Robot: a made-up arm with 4 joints. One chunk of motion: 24 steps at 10 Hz.
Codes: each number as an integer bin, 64 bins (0 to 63) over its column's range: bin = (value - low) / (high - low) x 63, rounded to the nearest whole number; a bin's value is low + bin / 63 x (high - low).
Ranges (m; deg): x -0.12..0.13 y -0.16..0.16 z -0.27..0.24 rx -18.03..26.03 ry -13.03..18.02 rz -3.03..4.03
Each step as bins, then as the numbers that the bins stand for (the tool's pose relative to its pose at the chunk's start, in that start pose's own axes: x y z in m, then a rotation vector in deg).
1 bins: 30 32 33 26 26 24
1 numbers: -0.0010 0.0025 -0.0029 0.15 -0.22 -0.34
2 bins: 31 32 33 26 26 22
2 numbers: 0.0030 0.0025 -0.0029 0.15 -0.22 -0.56
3 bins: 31 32 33 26 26 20
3 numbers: 0.0030 0.0025 -0.0029 0.15 -0.22 -0.79
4 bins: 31 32 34 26 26 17
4 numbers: 0.0030 0.0025 0.0052 0.15 -0.22 -1.12
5 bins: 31 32 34 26 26 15
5 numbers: 0.0030 0.0025 0.0052 0.15 -0.22 -1.35
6 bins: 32 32 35 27 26 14
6 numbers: 0.0070 0.0025 0.0133 0.85 -0.22 -1.46
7 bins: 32 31 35 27 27 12
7 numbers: 0.0070 -0.0025 0.0133 0.85 0.28 -1.69
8 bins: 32 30 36 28 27 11
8 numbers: 0.0070 -0.0076 0.0214 1.55 0.28 -1.80
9 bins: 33 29 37 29 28 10
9 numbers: 0.0110 -0.0127 0.0295 2.25 0.77 -1.91
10 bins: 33 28 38 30 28 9
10 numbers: 0.0110 -0.0178 0.0376 2.95 0.77 -2.02
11 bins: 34 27 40 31 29 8
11 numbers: 0.0149 -0.0229 0.0538 3.65 1.26 -2.13
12 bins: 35 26 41 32 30 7
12 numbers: 0.0189 -0.0279 0.0619 4.35 1.76 -2.25
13 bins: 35 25 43 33 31 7
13 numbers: 0.0189 -0.0330 0.0781 5.05 2.25 -2.25
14 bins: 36 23 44 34 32 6
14 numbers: 0.0229 -0.0432 0.0862 5.75 2.74 -2.36
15 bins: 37 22 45 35 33 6
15 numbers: 0.0268 -0.0483 0.0943 6.45 3.23 -2.36
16 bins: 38 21 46 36 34 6
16 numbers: 0.0308 -0.0533 0.1024 7.15 3.73 -2.36
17 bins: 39 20 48 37 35 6
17 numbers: 0.0348 -0.0584 0.1186 7.85 4.22 -2.36
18 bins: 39 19 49 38 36 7
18 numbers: 0.0348 -0.0635 0.1267 8.55 4.71 -2.25
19 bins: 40 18 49 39 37 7
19 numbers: 0.0387 -0.0686 0.1267 9.25 5.21 -2.25
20 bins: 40 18 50 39 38 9
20 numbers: 0.0387 -0.0686 0.1348 9.25 5.70 -2.02
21 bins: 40 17 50 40 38 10
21 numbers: 0.0387 -0.0737 0.1348 9.94 5.70 -1.91
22 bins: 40 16 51 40 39 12
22 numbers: 0.0387 -0.0787 0.1429 9.94 6.19 -1.69
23 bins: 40 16 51 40 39 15
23 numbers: 0.0387 -0.0787 0.1429 9.94 6.19 -1.35
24 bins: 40 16 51 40 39 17
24 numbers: 0.0387 -0.0787 0.1429 9.94 6.19 -1.12
